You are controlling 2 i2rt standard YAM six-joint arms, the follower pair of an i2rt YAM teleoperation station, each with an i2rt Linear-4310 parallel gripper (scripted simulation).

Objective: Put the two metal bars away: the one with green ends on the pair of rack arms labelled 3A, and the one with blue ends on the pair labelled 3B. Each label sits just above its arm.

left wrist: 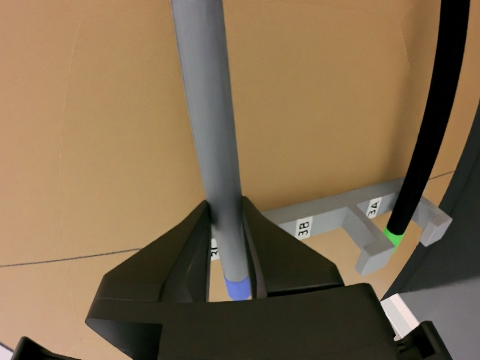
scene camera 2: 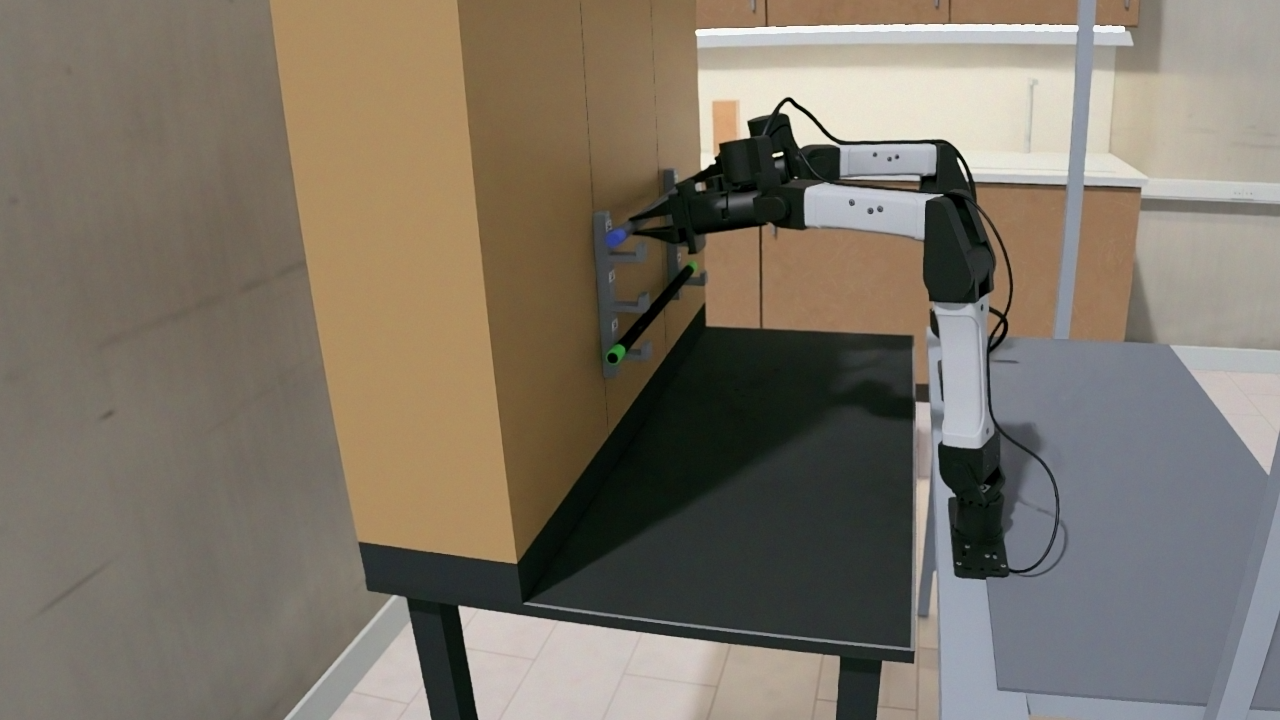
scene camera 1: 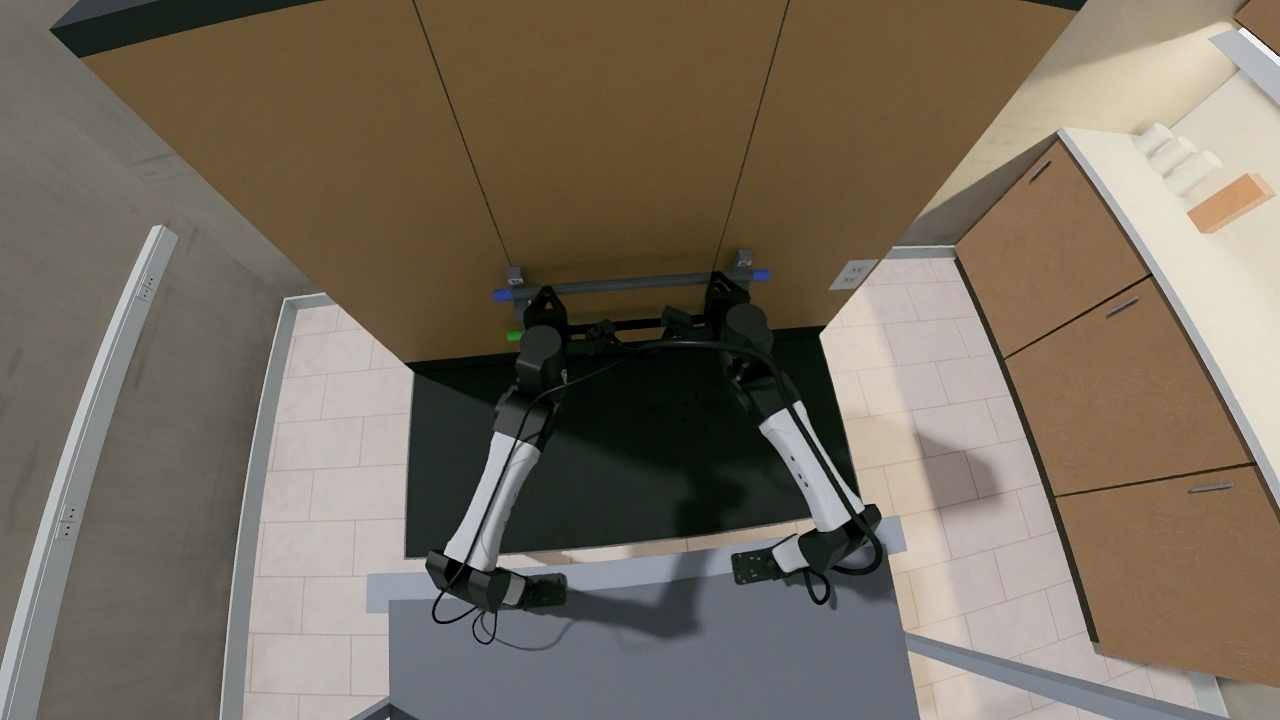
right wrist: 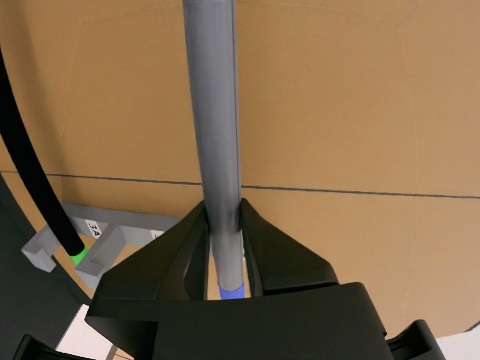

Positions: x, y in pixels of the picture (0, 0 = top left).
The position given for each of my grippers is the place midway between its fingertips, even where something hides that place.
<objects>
My left gripper shows in the left wrist view (225, 206), in scene camera 2 (631, 226) and in scene camera 1 (547, 290); in the right wrist view it is out of frame. A blue-ended grey bar shows in the left wrist view, in scene camera 2 (616, 237), in scene camera 1 and in the right wrist view (211, 40). One and the same spot on the blue-ended grey bar: (left wrist: 201, 40) is (scene camera 1: 596, 291).
</objects>
